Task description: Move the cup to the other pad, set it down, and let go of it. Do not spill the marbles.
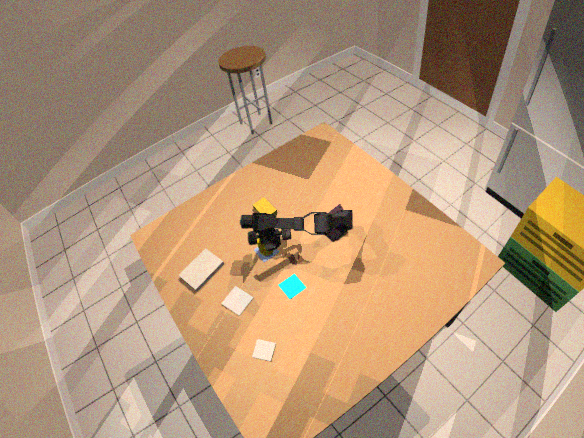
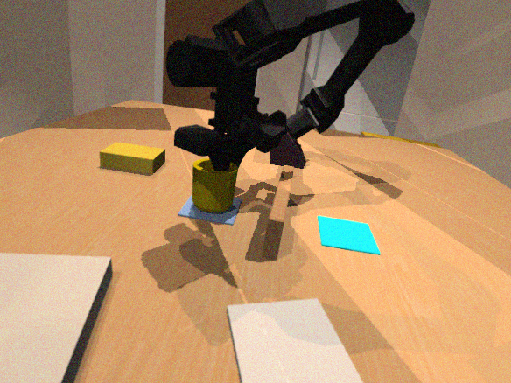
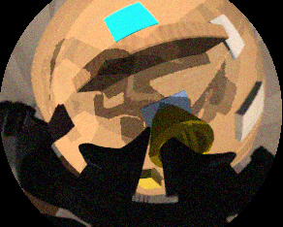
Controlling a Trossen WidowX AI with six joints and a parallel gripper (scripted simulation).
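Right now my gripper tip is 4 cm above the pale blue pad, 3 cm short of it and 1 cm to the left of it. Also, from my gripper tip: cup 2 cm ahead, 1 cm to the right; cyan pad 21 cm to the left, 4 cm below, 2 cm ahead.
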